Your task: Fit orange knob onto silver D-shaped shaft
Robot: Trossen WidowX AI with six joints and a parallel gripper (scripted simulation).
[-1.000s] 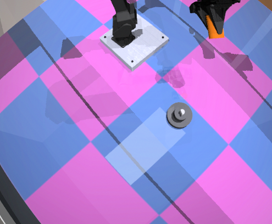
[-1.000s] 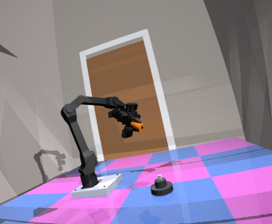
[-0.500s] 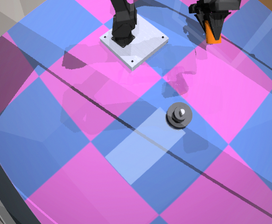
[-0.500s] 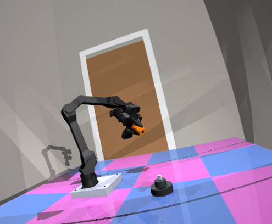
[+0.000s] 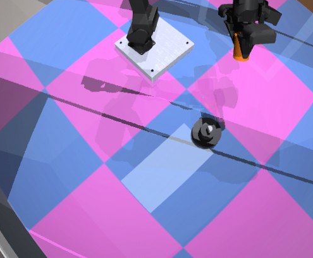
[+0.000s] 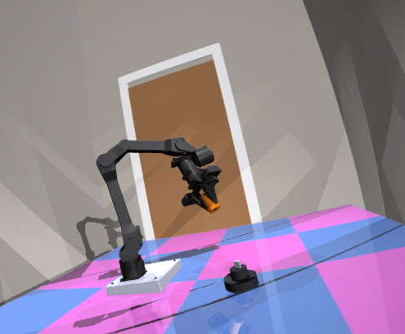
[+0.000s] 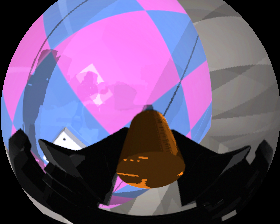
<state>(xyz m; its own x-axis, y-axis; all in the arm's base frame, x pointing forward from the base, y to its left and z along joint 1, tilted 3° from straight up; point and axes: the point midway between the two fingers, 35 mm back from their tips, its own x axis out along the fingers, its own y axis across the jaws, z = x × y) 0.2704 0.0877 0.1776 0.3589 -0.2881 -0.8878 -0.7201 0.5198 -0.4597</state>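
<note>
Right now my gripper tip is 30 mm below the orange knob, 10 mm to the right of it and 10 mm past it. The rest, counted from my gripper tip: pedestal with D-shaped shaft (160 mm to the right, 160 mm below, 60 mm ahead).
</note>
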